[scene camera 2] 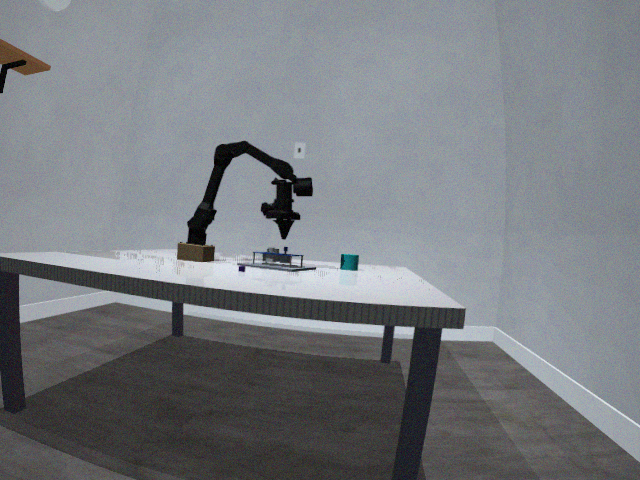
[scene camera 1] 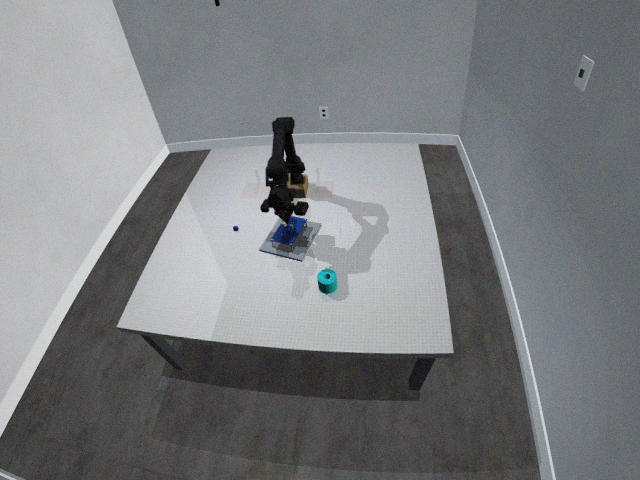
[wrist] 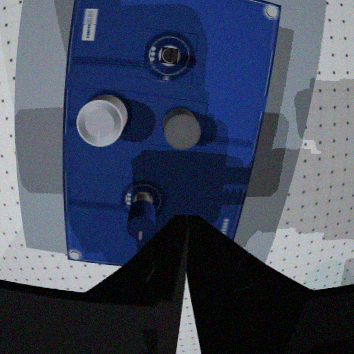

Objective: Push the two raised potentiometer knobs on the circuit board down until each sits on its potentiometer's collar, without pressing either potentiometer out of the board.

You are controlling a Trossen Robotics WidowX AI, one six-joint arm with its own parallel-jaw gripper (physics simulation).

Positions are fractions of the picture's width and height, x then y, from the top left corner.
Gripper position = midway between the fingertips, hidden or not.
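My gripper is shut, and it holds nothing; I see it at (scene camera 2: 0.44,0.50) and, from the wrist, at (wrist: 0.52,0.64). There is a dark grey knob (wrist: 0.51,0.37) as well.
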